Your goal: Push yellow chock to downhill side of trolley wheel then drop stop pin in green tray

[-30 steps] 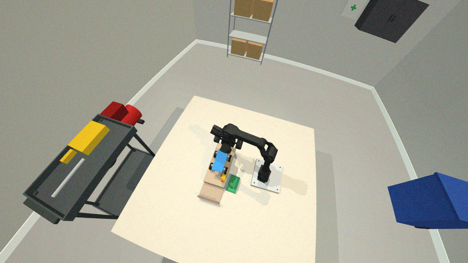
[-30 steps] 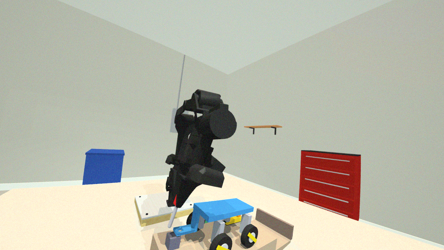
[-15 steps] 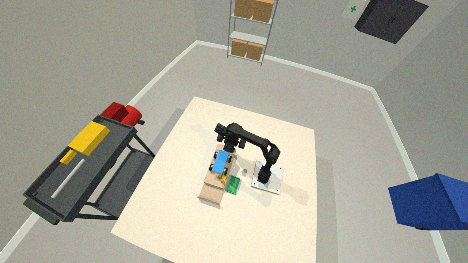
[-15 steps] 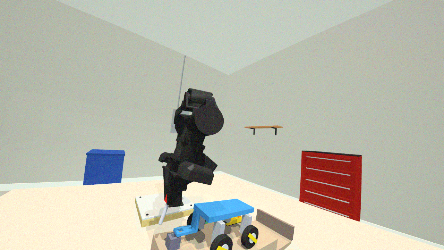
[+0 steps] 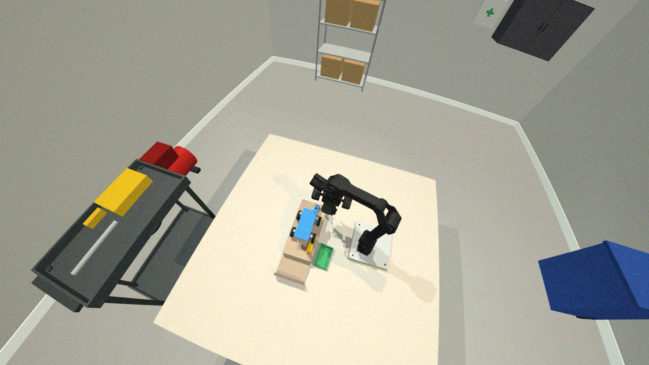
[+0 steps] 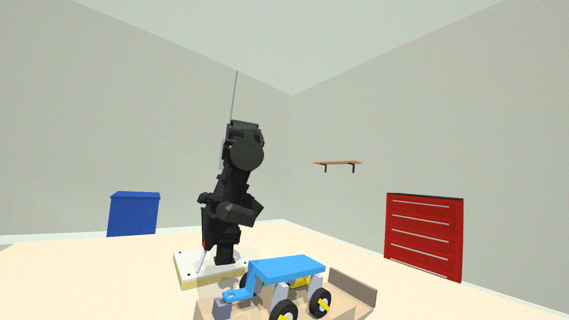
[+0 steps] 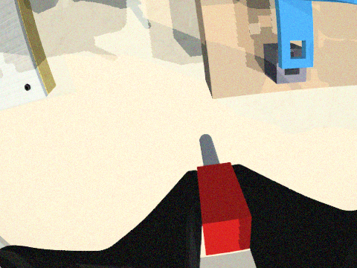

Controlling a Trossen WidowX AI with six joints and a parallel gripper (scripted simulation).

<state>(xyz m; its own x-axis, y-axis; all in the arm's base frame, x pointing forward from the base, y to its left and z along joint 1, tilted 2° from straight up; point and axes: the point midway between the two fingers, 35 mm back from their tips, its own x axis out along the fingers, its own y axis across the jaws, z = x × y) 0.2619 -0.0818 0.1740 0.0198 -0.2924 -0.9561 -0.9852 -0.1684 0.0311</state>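
My gripper tip is now 230 mm to the right of the green tray, 190 mm above it and 80 mm past it. The rest, counted from my gripper tip: red-headed stop pin: right at my gripper tip; wooden ramp: 150 mm to the left, 130 mm below, 60 mm ahead; blue-topped trolley: 150 mm to the left, 70 mm below, 60 mm ahead.
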